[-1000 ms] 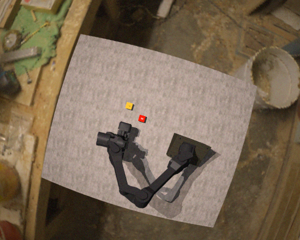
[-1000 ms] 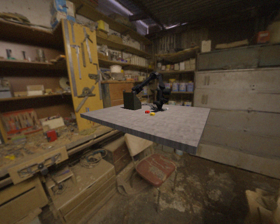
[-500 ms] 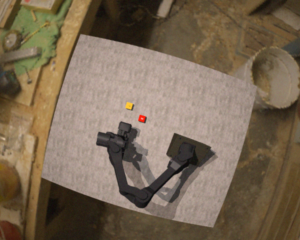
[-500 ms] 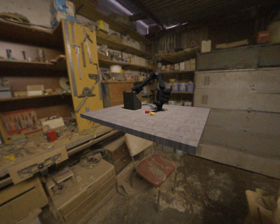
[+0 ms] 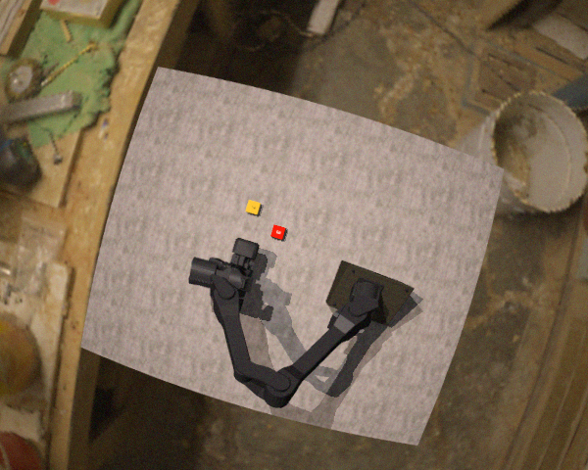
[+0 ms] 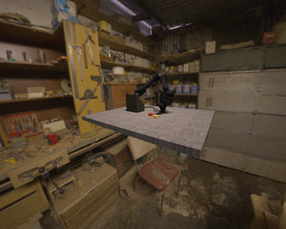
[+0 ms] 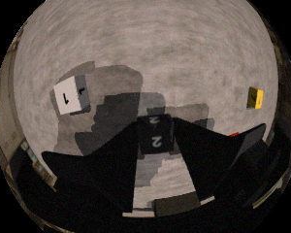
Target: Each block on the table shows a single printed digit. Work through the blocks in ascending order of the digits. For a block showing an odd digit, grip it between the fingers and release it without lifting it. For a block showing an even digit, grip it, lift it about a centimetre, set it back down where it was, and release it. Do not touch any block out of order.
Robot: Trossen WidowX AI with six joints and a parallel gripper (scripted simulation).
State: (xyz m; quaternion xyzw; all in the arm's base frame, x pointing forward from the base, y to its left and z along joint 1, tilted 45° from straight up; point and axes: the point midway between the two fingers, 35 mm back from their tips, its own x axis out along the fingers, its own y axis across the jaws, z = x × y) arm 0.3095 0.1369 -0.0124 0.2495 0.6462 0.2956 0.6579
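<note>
The red block lies 50 mm behind my gripper tip and 140 mm to the right of it. The rest, counted from my gripper tip: white block 40 mm ahead, 80 mm to the left; then yellow block 30 mm ahead, 180 mm to the right; then dark block 10 mm behind.
</note>
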